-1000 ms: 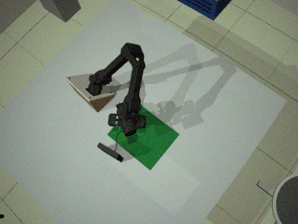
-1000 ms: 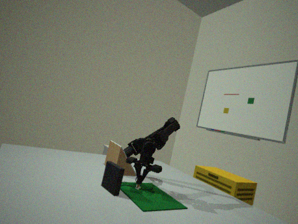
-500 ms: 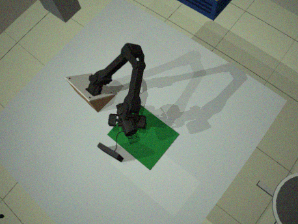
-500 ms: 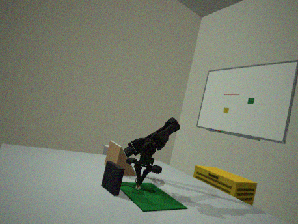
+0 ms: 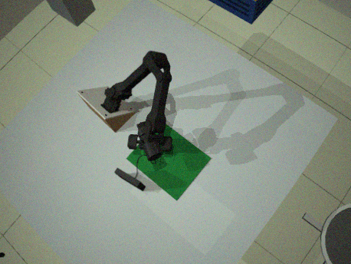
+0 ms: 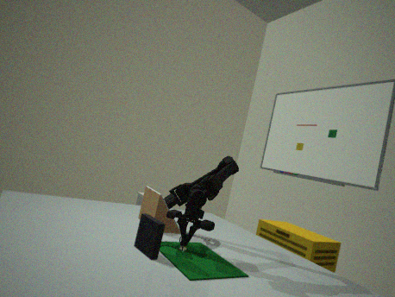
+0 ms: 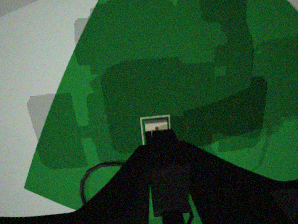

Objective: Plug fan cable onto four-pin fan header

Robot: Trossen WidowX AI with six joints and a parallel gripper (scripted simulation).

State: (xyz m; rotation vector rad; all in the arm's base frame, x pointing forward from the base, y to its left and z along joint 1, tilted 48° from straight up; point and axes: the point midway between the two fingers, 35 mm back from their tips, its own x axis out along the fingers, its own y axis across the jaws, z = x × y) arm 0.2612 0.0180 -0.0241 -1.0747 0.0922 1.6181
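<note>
Now: gripper tip 30 mm above the cream four-pin header and 10 mm to the left of it. Also, from my gripper tip: green board (80 mm ahead, 50 mm below, 10 mm to the left); then dark fan plug (10 mm to the right, 10 mm above); then dark flat fan (160 mm to the right, 30 mm above, 20 mm ahead).
</note>
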